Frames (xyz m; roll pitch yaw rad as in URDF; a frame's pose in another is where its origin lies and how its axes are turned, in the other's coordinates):
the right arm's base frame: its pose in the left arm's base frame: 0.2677 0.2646 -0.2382 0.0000 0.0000 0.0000
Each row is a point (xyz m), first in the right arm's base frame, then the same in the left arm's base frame.
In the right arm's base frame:
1: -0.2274 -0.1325 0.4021
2: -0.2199 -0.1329 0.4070
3: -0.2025 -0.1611 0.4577
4: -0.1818 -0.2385 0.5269
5: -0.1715 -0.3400 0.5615
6: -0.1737 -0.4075 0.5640
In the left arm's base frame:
1: 0.0403 0.1321 0.1639
2: 0.0478 0.1317 0.1688
3: 0.0652 0.1035 0.2195
4: 0.0859 0.0261 0.2887
5: 0.0962 -0.0754 0.3233
6: 0.0940 -0.1429 0.3258

